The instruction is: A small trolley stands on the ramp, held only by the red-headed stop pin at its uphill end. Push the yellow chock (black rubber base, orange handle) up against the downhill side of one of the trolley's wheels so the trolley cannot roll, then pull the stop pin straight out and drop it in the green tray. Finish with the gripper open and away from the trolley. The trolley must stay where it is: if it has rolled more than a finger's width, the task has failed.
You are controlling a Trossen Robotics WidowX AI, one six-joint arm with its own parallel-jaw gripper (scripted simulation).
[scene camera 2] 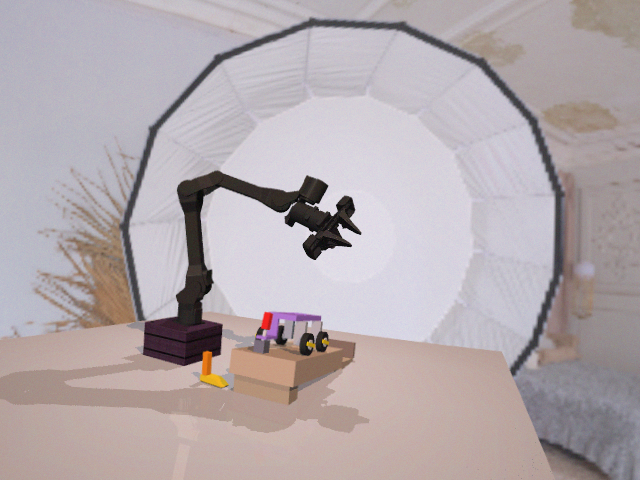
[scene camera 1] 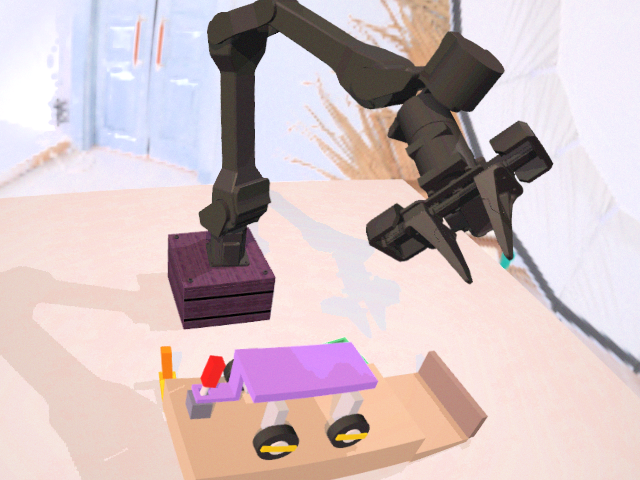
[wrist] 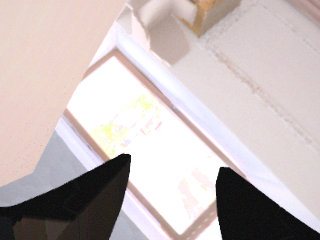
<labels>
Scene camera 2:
my gripper: 356,239
tan ramp: 284,364
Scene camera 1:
my gripper: 489,270
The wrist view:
my gripper: 174,169
</labels>
